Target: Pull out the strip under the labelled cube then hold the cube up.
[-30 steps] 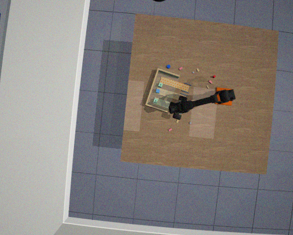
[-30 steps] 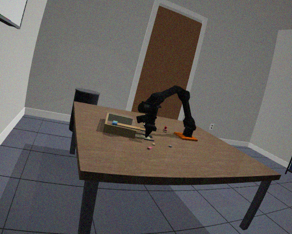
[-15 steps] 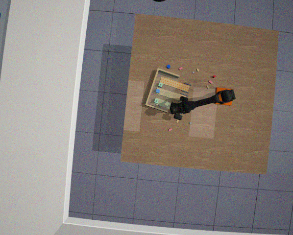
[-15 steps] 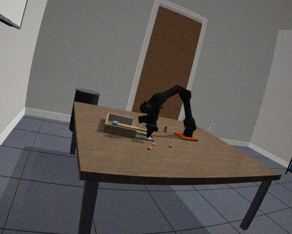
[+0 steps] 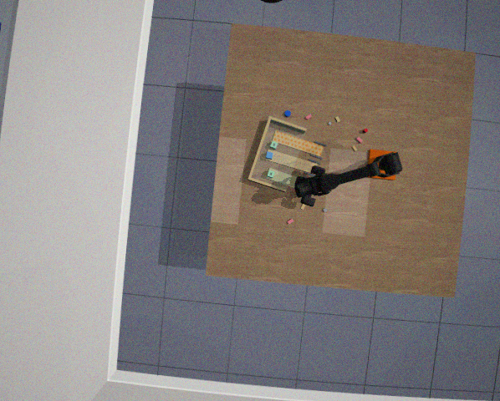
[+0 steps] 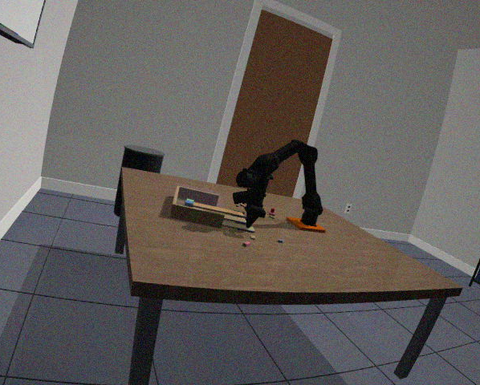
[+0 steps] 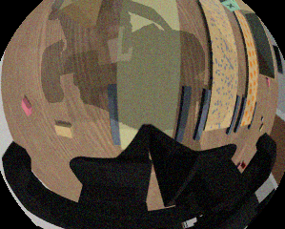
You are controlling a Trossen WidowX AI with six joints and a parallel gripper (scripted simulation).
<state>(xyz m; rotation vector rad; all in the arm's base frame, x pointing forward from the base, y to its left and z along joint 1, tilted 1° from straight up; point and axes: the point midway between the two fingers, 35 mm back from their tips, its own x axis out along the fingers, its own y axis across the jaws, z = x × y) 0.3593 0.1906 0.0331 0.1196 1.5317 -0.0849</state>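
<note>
Right now the pale green strip is 9 cm ahead of my gripper tip and 1 cm to the right of it.
</note>
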